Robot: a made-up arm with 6 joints.
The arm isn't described. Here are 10 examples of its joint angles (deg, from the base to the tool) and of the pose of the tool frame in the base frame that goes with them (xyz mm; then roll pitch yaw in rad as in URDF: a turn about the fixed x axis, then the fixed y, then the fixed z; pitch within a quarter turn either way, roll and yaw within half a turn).
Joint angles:
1: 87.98 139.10 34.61 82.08 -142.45 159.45
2: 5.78 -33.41 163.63 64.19 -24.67 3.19
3: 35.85 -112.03 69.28 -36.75 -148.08 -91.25
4: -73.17 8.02 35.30 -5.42 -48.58 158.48
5: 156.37 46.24 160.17 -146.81 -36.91 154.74
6: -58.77 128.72 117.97 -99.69 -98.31 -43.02
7: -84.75 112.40 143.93 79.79 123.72 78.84
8: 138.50 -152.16 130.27 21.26 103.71 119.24
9: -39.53 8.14 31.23 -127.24 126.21 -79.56
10: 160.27 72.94 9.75 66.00 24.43 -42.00
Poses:
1: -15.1 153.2 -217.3 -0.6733 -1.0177 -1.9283
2: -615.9 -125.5 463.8 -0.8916 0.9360 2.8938
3: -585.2 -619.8 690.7 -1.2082 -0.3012 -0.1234
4: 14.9 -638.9 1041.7 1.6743 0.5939 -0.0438
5: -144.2 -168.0 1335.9 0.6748 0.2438 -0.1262
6: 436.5 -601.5 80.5 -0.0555 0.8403 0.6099
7: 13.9 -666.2 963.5 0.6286 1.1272 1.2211
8: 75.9 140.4 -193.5 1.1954 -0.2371 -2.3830
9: 681.4 -315.8 894.3 2.2529 1.1770 -0.7639
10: -597.8 299.4 203.8 -2.6923 -0.0684 2.8057
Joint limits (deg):
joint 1: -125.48..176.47
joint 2: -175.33..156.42
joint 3: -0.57..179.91
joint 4: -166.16..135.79
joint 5: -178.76..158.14
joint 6: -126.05..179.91
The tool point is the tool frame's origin. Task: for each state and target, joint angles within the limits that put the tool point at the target. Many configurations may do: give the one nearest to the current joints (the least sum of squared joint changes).
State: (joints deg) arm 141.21 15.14 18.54 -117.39 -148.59 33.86
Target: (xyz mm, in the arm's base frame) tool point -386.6 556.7 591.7
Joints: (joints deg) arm 117.85 0.06 -0.57 -96.99 -147.52 36.86
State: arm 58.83 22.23 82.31 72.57 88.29 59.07
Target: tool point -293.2 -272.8 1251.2
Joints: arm 39.52 7.92 129.46 84.42 83.07 56.22
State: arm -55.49 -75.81 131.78 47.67 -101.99 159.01
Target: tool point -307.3 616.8 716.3
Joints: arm -71.08 -29.55 146.98 52.70 -95.80 162.17
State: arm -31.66 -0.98 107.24 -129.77 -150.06 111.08
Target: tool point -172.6 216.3 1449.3
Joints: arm -20.97 -9.56 117.16 -125.60 -148.72 112.32
